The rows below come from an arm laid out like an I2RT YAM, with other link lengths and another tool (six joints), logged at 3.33 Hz.
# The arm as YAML. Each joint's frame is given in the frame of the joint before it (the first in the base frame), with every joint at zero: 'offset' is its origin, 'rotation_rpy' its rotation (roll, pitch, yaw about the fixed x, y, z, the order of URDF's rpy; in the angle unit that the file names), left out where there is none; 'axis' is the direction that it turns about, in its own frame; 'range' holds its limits. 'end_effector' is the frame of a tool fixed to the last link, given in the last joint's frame.
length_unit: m
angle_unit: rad
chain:
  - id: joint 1
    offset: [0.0, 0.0, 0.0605]
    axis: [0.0, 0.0, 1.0]
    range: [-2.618, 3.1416]
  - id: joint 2
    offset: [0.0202, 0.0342, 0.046]
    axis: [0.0, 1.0, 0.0]
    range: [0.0, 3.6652]
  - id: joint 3
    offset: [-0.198, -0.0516, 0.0]
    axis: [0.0, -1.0, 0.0]
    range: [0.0, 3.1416]
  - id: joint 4
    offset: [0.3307, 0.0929, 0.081]
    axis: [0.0, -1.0, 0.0]
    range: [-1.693, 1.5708]
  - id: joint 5
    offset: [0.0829, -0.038, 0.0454]
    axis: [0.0, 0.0, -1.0]
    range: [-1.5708, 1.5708]
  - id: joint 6
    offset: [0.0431, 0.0, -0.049]
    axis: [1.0, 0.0, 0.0]
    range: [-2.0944, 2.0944]
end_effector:
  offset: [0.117, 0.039, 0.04]
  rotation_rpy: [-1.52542, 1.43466, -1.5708]
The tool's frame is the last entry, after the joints.
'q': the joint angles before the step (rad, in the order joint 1, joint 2, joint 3, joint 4, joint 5, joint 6). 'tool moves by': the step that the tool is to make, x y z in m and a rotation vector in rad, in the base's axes. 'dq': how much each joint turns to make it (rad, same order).
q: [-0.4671 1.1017 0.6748 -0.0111 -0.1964 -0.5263]
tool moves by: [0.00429 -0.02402 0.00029 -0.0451 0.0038 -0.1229]
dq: [0.0008 0.0255 0.0176 0.0266 0.1299 0.0133]
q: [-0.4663 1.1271 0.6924 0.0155 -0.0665 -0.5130]
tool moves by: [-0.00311 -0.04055 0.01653 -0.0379 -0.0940 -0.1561]
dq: [-0.0395 0.0004 -0.0217 0.1238 0.1051 0.0517]
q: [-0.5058 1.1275 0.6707 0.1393 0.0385 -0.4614]
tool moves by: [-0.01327 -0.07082 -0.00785 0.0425 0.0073 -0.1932]
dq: [-0.1052 0.1035 0.0740 -0.0036 0.0727 0.0594]
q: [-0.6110 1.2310 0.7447 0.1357 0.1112 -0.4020]
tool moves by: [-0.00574 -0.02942 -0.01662 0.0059 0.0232 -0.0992]
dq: [-0.0293 0.0776 0.0306 0.0223 0.0685 0.0168]
